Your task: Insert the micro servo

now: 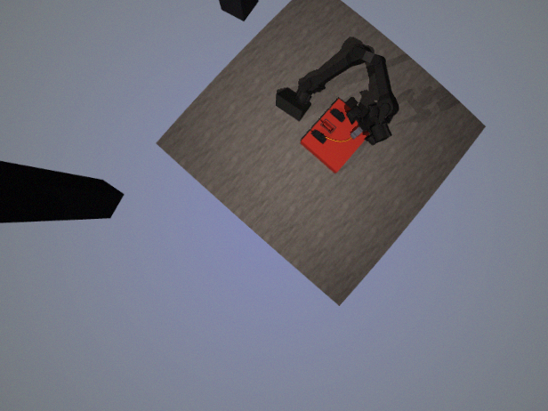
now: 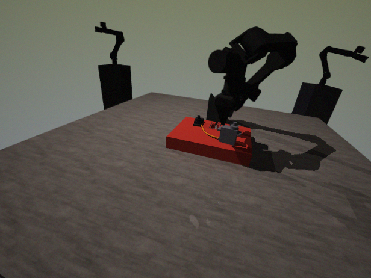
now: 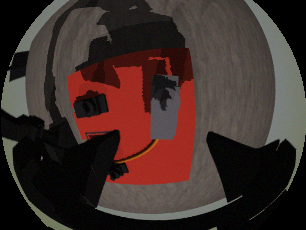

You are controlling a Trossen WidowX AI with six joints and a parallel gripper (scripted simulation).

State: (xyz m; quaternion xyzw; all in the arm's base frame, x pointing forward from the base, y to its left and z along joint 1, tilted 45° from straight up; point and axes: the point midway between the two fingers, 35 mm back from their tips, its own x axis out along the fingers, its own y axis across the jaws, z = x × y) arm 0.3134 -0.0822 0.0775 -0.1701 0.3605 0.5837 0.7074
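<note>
Now: gripper tip 100 mm above the red deck, 40 mm to the left of it and 30 mm past it.
</note>
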